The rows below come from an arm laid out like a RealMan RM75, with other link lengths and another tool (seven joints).
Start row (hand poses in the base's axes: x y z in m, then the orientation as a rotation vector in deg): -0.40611, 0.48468, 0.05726, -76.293, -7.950, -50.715
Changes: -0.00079, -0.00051, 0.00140, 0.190, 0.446, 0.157; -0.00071, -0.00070, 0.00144, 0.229, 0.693, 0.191; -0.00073, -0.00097, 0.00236, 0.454, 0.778, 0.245; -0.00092, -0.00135, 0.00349, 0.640, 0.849, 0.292; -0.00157, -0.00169, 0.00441, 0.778, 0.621, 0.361; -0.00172, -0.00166, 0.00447, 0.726, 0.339, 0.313; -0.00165, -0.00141, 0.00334, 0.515, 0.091, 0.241; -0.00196, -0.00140, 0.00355, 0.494, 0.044, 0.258; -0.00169, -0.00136, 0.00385, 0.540, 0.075, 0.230; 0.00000, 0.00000, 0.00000, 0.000, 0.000, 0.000; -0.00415, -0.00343, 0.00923, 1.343, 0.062, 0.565; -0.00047, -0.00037, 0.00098, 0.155, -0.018, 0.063; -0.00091, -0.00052, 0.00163, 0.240, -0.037, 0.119; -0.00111, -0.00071, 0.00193, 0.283, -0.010, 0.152; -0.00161, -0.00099, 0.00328, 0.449, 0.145, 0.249; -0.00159, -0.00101, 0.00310, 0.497, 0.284, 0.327
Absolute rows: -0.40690, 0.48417, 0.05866, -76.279, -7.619, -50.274; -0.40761, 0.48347, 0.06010, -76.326, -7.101, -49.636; -0.40834, 0.48250, 0.06246, -76.187, -6.453, -48.886; -0.40926, 0.48115, 0.06595, -75.892, -5.700, -48.040; -0.41083, 0.47946, 0.07036, -75.361, -5.114, -47.282; -0.41255, 0.47780, 0.07483, -74.771, -4.744, -46.755; -0.41420, 0.47639, 0.07817, -74.290, -4.613, -46.464; -0.41616, 0.47499, 0.08172, -73.808, -4.539, -46.190; -0.41785, 0.47363, 0.08557, -73.298, -4.404, -45.917; -0.41785, 0.47363, 0.08557, -73.298, -4.404, -45.917; -0.42200, 0.47020, 0.09480, -71.983, -4.164, -45.324; -0.42247, 0.46983, 0.09578, -71.822, -4.155, -45.273; -0.42338, 0.46931, 0.09741, -71.566, -4.162, -45.182; -0.42449, 0.46860, 0.09934, -71.276, -4.150, -45.043; -0.42610, 0.46761, 0.10262, -70.877, -4.006, -44.715; -0.42769, 0.46660, 0.10572, -70.476, -3.778, -44.230
